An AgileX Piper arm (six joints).
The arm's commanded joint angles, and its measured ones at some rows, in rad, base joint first. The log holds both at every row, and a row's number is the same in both.
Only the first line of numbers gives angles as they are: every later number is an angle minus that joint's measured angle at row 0.
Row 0, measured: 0.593, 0.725, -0.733, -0.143, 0.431, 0.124
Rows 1 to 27, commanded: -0.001, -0.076, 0.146, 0.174, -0.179, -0.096; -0.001, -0.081, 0.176, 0.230, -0.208, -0.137; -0.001, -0.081, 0.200, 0.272, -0.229, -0.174; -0.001, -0.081, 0.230, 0.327, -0.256, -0.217; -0.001, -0.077, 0.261, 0.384, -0.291, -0.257; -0.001, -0.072, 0.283, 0.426, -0.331, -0.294; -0.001, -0.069, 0.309, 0.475, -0.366, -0.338; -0.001, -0.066, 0.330, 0.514, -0.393, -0.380; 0.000, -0.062, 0.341, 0.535, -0.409, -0.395; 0.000, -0.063, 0.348, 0.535, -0.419, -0.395; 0.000, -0.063, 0.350, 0.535, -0.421, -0.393; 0.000, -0.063, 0.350, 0.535, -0.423, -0.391; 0.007, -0.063, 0.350, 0.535, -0.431, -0.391; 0.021, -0.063, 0.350, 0.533, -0.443, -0.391; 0.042, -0.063, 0.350, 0.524, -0.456, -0.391; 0.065, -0.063, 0.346, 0.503, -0.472, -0.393; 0.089, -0.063, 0.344, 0.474, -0.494, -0.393; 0.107, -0.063, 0.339, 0.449, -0.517, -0.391; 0.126, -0.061, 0.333, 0.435, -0.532, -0.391; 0.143, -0.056, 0.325, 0.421, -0.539, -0.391; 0.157, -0.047, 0.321, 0.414, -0.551, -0.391; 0.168, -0.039, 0.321, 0.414, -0.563, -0.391; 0.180, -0.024, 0.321, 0.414, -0.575, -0.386; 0.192, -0.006, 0.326, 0.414, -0.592, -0.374; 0.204, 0.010, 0.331, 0.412, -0.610, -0.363; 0.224, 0.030, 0.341, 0.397, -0.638, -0.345; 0.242, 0.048, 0.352, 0.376, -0.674, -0.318
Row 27, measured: 0.187, -0.016, 0.329, 0.423, -0.574, -0.372
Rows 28 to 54, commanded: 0.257, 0.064, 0.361, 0.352, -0.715, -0.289; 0.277, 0.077, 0.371, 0.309, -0.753, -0.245; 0.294, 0.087, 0.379, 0.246, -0.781, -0.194; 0.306, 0.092, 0.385, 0.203, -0.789, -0.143; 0.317, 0.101, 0.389, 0.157, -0.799, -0.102; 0.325, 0.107, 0.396, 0.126, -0.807, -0.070; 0.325, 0.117, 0.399, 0.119, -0.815, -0.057; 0.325, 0.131, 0.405, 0.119, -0.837, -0.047; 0.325, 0.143, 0.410, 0.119, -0.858, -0.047; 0.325, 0.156, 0.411, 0.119, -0.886, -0.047; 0.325, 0.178, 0.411, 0.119, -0.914, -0.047; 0.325, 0.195, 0.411, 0.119, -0.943, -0.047; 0.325, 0.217, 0.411, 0.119, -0.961, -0.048; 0.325, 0.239, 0.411, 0.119, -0.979, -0.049; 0.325, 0.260, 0.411, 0.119, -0.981, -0.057; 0.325, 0.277, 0.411, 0.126, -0.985, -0.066; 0.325, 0.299, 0.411, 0.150, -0.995, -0.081; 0.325, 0.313, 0.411, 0.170, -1.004, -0.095; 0.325, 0.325, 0.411, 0.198, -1.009, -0.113; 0.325, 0.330, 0.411, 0.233, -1.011, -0.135; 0.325, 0.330, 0.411, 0.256, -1.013, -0.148; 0.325, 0.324, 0.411, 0.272, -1.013, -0.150; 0.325, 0.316, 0.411, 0.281, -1.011, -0.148; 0.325, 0.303, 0.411, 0.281, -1.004, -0.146; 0.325, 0.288, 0.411, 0.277, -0.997, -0.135; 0.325, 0.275, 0.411, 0.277, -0.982, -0.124; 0.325, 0.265, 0.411, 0.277, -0.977, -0.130
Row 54, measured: 0.324, 0.308, 0.409, 0.266, -0.988, -0.131
